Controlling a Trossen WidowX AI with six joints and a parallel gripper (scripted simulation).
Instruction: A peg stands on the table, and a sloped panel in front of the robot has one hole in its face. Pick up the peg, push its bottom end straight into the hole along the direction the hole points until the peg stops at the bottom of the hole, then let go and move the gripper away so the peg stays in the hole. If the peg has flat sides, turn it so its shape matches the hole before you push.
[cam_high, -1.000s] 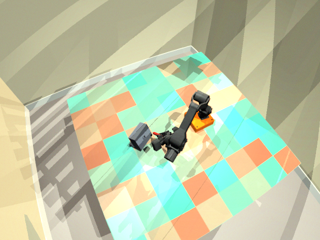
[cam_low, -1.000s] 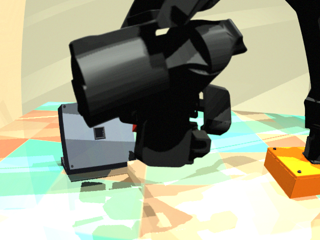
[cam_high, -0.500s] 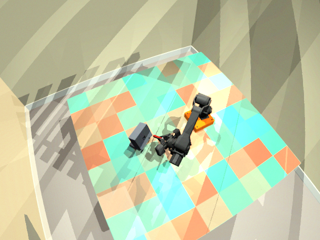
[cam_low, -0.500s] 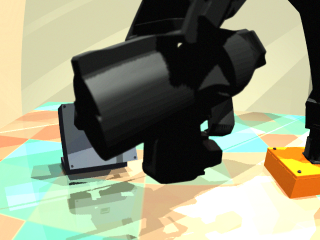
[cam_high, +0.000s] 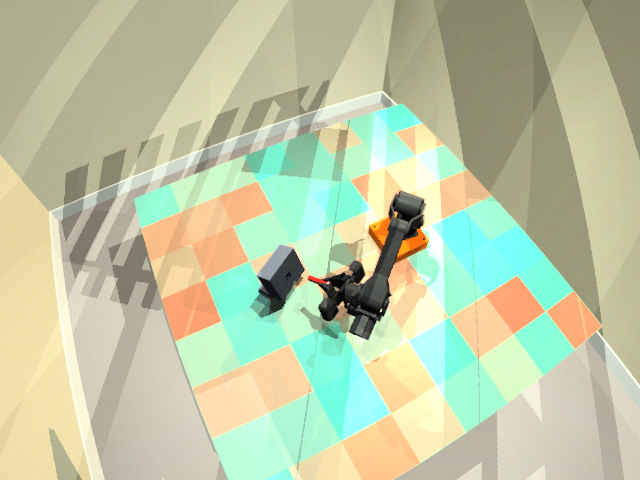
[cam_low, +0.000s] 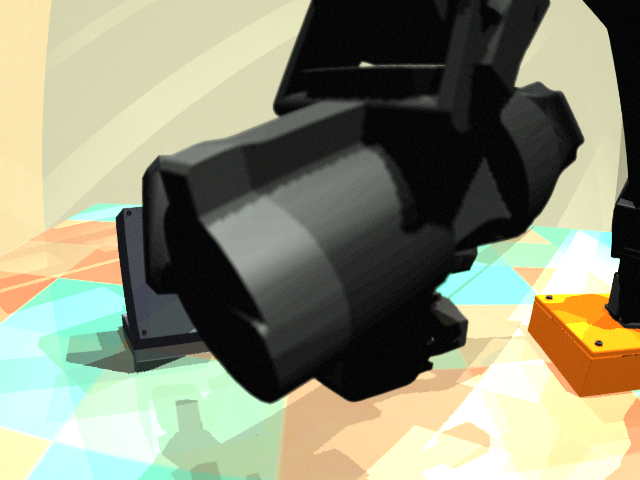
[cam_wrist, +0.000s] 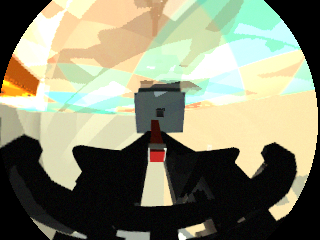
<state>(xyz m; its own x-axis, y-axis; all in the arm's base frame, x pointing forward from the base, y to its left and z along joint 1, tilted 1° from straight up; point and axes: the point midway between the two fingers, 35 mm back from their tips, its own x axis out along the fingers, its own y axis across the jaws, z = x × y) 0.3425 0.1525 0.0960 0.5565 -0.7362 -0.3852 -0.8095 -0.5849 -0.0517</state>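
Right now the grey sloped panel is 10 cm to the right of my gripper tip, 9 cm ahead of it and 5 cm below it. Also, from my gripper tip: red square peg 1 cm to the left, 1 cm behind, 1 cm above.
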